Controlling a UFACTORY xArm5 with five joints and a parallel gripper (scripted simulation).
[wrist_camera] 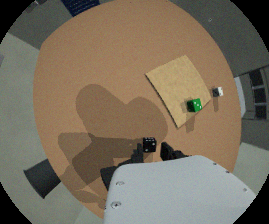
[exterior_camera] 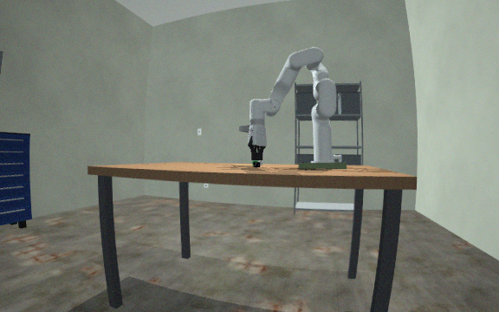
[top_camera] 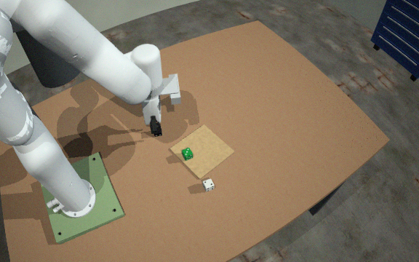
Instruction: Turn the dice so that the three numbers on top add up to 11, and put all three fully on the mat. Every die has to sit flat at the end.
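My gripper is now 40 mm above the black die. Also, from my hand: tan mat 140 mm to the right, 70 mm ahead, 50 mm below; green die 130 mm to the right, 40 mm below, 30 mm ahead; white die 250 mm to the right, 40 mm below, 20 mm ahead.
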